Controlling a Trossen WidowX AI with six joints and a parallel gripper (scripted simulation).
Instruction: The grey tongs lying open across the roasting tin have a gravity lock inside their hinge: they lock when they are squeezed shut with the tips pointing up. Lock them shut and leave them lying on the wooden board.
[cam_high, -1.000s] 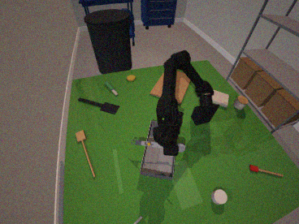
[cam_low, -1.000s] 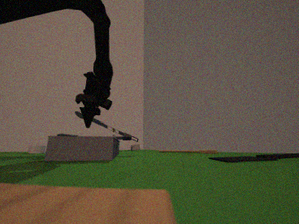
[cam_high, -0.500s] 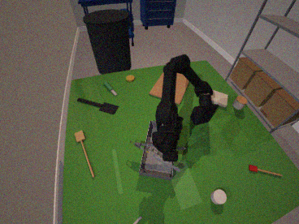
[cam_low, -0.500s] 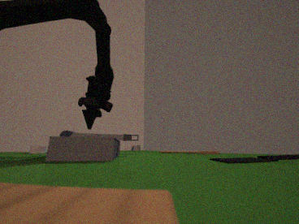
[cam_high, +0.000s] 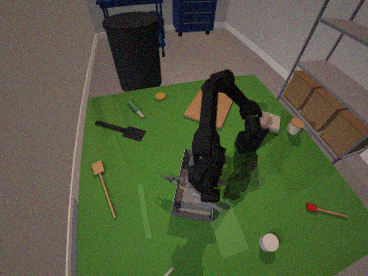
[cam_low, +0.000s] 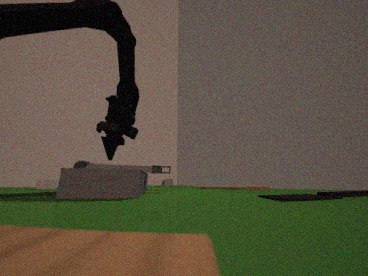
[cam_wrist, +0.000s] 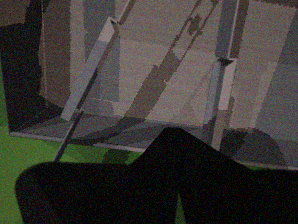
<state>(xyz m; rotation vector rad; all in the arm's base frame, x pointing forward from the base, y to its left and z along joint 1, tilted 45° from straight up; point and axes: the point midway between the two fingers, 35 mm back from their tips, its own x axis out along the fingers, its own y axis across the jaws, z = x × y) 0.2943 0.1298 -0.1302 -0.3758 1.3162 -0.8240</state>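
Right now the grey roasting tin is 70 mm below my gripper tip, 50 mm to the right of it and 20 mm ahead of it. The rest, counted from my gripper tip: black spatula 460 mm to the right, 340 mm ahead, 100 mm below; then wooden board 550 mm to the right, 240 mm behind, 90 mm below; then red-headed tool 500 mm behind, 230 mm to the left, 90 mm below.
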